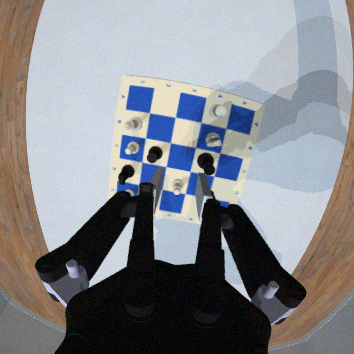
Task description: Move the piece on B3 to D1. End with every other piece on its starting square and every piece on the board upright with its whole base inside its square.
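Frame: origin at the arm's base, x ahead, y left, z up, level; centimetres.
Seen in the pictures: gripper, fingertip midpoint: [179, 180].
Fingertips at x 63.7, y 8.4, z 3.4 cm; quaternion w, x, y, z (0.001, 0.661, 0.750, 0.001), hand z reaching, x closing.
Pixels of each thing's top centre, then the offset from my fingertips to it. "*": a spot on its surface instead.
- chess board at its top centre: [180, 157] dx -1.3, dy -0.3, dz -6.3 cm
- B3 at a spot on its surface: [186, 131] * dx -5.3, dy -0.4, dz -6.3 cm
- black piece at its top centre: [119, 179] dx +2.9, dy -7.9, dz -2.3 cm
- B1 at its top centre: [126, 125] dx -4.7, dy -8.2, dz -1.9 cm
- C1 at its top centre: [127, 151] dx -1.1, dy -7.7, dz -3.1 cm
- D3 at its top centre: [176, 192] dx +3.0, dy +0.3, dz -3.1 cm
- A4 at its top centre: [220, 110] dx -9.3, dy +3.0, dz -3.0 cm
- B4 at its top centre: [216, 143] dx -5.2, dy +3.5, dz -2.3 cm
- C2 at its top centre: [151, 157] dx -1.1, dy -4.2, dz -3.0 cm
- C4 at its top centre: [209, 170] dx -1.8, dy +3.4, dz -1.0 cm
- white piece at its top centre: [123, 202] dx +6.8, dy -7.1, dz -3.1 cm
The chess board [181, 156] shows with numbers along its top edge and letters down its left edge. B3 [186, 131] is a cream square with no piece on it. A black piece [126, 174] stands on D1, the cream square at the left, and looks upright; its base edge is hard to make out. My gripper [179, 180] is part open and empty. Its fingertips hang above the lower board, either side of the D3 area. The fingers and linkage hide parts of rows D and E.
White pieces stand on B1 [133, 123], C1 [132, 148], D3 [177, 186], A4 [217, 111] and B4 [213, 140]. Black pieces stand on C2 [154, 154] and C4 [205, 162]. A white piece [129, 192] on E1 is partly hidden. Arm shadows cross the board's right side.
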